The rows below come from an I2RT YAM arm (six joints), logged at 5 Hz.
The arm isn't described. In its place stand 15 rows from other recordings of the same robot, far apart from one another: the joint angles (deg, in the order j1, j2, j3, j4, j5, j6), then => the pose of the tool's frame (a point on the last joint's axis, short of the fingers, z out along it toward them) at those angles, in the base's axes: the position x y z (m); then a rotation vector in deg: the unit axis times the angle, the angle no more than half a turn.
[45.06 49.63 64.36 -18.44 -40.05 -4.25] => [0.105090 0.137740 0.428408 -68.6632 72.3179 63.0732]
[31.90 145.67 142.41 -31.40 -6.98 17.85] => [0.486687 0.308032 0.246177 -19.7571 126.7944 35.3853]
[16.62 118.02 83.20 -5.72 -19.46 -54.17] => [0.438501 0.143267 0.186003 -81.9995 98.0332 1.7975]
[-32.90 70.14 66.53 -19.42 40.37 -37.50] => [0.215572 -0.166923 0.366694 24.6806 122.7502 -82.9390]
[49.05 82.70 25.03 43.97 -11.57 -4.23] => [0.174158 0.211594 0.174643 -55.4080 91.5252 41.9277]
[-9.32 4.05 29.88 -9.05 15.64 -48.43] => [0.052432 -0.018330 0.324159 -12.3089 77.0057 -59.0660]
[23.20 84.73 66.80 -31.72 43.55 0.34] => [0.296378 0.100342 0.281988 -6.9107 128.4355 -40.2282]
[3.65 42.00 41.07 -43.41 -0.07 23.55] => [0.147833 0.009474 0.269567 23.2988 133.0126 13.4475]
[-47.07 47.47 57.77 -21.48 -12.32 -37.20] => [0.127193 -0.125580 0.389797 -0.2455 105.7667 -49.6454]
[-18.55 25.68 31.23 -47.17 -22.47 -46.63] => [0.099167 -0.018925 0.240319 -42.0181 121.0743 -9.5215]
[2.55 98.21 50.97 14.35 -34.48 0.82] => [0.353622 0.035923 0.179532 -21.8745 118.5980 38.7882]
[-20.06 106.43 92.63 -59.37 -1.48 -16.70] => [0.355985 -0.129011 0.261655 4.4804 163.4113 -5.6217]
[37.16 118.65 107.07 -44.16 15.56 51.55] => [0.372046 0.270007 0.265272 24.0633 142.1755 16.9687]
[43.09 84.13 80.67 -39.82 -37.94 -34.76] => [0.215441 0.231508 0.351242 -95.7312 88.1226 48.1618]
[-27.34 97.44 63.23 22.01 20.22 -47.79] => [0.345678 -0.192575 0.264455 -3.9768 111.7725 -70.1053]
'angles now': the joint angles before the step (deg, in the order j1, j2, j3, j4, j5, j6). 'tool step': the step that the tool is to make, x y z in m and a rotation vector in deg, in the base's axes. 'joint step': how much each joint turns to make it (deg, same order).
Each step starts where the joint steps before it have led.
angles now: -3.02, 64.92, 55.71, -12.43, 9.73, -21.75
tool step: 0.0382, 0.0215, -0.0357, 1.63, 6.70, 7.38
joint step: 4.08, 9.86, 0.86, 2.28, -3.63, -0.02
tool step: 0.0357, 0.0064, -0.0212, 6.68, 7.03, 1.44
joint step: 0.52, 9.93, 5.93, -3.24, -4.41, 5.32
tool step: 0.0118, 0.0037, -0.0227, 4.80, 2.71, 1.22
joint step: 0.17, 4.05, -0.54, 2.03, -3.77, 3.27
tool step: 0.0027, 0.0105, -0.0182, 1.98, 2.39, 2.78
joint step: 1.47, 2.16, -1.35, 1.25, -2.33, 0.78
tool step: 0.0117, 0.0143, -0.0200, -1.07, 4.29, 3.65
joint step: 2.09, 4.94, 1.98, -1.53, -0.64, -1.61
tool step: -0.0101, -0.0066, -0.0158, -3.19, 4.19, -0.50
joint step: -0.73, -0.12, -2.51, -2.21, 1.91, -2.08
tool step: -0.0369, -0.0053, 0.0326, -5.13, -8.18, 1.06
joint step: -0.05, -12.09, -6.61, 2.16, 3.35, -4.81
